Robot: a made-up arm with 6 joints.
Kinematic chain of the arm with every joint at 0, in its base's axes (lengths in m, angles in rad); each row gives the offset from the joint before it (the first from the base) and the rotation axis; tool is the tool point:
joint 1: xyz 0 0 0.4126 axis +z
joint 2: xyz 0.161 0 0 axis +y
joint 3: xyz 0 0 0.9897 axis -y
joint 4: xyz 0 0 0.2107 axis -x
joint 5: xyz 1.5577 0 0 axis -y
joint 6: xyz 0.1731 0 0 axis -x
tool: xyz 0 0 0
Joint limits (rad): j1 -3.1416..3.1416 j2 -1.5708..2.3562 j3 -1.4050..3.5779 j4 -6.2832..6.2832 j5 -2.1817..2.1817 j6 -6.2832..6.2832
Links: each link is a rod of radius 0.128 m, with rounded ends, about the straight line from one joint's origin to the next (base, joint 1, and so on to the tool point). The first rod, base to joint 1, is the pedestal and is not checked.
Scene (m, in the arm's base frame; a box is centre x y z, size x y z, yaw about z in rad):
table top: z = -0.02
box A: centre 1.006 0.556 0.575 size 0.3 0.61 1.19 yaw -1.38
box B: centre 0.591 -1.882 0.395 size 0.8 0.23 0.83 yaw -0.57
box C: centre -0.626 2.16 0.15 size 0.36 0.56 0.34 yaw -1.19
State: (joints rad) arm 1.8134 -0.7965 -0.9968 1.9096 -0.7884 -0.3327
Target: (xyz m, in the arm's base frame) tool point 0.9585 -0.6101 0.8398
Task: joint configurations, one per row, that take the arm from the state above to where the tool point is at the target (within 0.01 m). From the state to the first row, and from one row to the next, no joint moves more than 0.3 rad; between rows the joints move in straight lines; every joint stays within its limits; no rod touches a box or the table.
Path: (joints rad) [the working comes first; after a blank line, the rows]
Joints at the target: -0.4446 -0.7588 -1.0819 1.8292 -0.9754 -0.3327
Straight joint move there: touches box A.

1: 1.6285 -0.9901 -0.8547 1.6455 -0.8658 -0.3594
2: 1.4435 -1.1836 -0.7126 1.3815 -0.9431 -0.3860
3: 1.2586 -1.3772 -0.5705 1.1174 -1.0205 -0.4127
4: 1.0736 -1.5708 -0.4283 0.8534 -1.0979 -0.4394
5: 0.8206 -1.4355 -0.5373 1.0160 -1.0774 -0.4216
6: 0.5676 -1.3001 -0.6462 1.1786 -1.0570 -0.4038
7: 0.3145 -1.1648 -0.7551 1.3413 -1.0366 -0.3860
8: 0.0615 -1.0294 -0.8641 1.5039 -1.0162 -0.3683
9: -0.1916 -0.8941 -0.9730 1.6665 -0.9958 -0.3505
10: -0.4446 -0.7588 -1.0819 1.8292 -0.9754 -0.3327

